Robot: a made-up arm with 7 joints.
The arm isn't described. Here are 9 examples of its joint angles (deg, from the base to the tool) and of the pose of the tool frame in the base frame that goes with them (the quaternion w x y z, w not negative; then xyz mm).
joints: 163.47 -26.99 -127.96 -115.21 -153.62 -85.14 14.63
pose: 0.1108 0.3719 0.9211 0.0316 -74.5 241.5 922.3
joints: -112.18 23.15 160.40 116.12 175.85 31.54 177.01
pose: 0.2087 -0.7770 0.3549 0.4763 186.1 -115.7 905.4
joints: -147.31 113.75 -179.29 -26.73 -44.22 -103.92 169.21
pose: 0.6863 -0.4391 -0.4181 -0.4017 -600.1 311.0 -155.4
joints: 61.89 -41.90 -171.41 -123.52 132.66 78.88 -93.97
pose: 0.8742 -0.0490 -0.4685 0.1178 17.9 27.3 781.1
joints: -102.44 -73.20 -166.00 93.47 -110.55 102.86 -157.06
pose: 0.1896 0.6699 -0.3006 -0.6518 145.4 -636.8 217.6
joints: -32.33 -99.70 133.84 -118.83 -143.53 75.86 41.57
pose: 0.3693 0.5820 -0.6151 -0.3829 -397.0 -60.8 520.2
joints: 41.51 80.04 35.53 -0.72 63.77 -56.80 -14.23
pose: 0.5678 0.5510 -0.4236 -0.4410 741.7 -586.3 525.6
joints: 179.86 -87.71 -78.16 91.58 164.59 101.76 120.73
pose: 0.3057 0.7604 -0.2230 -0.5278 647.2 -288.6 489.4
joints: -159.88 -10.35 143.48 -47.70 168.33 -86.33 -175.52
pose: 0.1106 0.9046 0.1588 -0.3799 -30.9 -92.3 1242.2
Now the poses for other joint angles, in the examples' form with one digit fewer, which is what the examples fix.
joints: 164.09 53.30 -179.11 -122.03 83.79 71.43 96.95
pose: 0.801 -0.582 0.022 0.138 -456 -218 336
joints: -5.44 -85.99 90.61 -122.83 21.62 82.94 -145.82
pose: 0.570 0.578 0.107 0.574 -487 280 344
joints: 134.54 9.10 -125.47 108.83 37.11 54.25 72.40
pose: 0.602 -0.004 -0.298 -0.741 281 -151 767
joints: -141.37 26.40 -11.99 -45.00 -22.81 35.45 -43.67
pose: 0.133 -0.314 0.939 -0.040 -97 158 1276
